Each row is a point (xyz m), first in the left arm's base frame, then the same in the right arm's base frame.
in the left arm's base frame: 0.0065 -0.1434 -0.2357
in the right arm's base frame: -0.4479 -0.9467 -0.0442
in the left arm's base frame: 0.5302 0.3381 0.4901
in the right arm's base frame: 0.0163 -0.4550 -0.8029
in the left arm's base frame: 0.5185 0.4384 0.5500
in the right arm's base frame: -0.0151 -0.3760 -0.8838
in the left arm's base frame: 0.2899 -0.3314 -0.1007
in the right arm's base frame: -0.0867 -1.0016 -0.0641
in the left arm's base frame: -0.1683 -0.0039 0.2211
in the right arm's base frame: -0.4136 -0.4425 -0.1012
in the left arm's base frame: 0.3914 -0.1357 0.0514
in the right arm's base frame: -0.0455 -0.8739 -0.2959
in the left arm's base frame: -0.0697 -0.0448 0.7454
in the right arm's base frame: -0.0626 -0.0450 -0.1725
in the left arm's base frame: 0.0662 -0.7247 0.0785
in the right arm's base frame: 0.0591 -0.8315 0.3679
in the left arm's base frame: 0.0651 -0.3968 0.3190
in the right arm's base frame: 0.0040 -0.5516 0.0782
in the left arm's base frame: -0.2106 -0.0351 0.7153
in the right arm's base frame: -0.1791 -0.0043 -0.0976
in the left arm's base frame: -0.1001 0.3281 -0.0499
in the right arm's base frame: -0.6789 -0.6340 -0.3863
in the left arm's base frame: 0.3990 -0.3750 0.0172
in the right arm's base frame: 0.0700 -0.9595 -0.1015
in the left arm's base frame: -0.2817 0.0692 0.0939
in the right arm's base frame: -0.5935 -0.4841 -0.0847
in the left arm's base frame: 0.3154 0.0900 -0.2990
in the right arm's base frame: -0.3925 -1.0912 -0.4047
